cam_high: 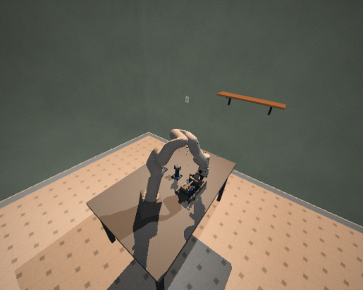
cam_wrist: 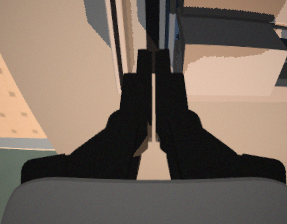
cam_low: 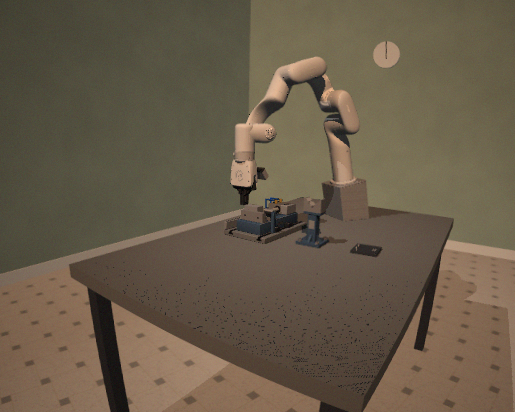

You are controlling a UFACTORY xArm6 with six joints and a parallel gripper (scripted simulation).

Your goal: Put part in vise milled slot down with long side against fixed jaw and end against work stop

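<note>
Now: the part 50 mm to the left of my hand, 40 mm below it and 10 mm ahead of it. Also, from my hand: air cylinder rod (80 mm to the left, 80 mm behind, 50 mm below); then work stop (110 mm to the left, 40 mm below, 20 mm ahead); then vise base rail (90 mm below, 80 mm behind, 20 mm to the right).
</note>
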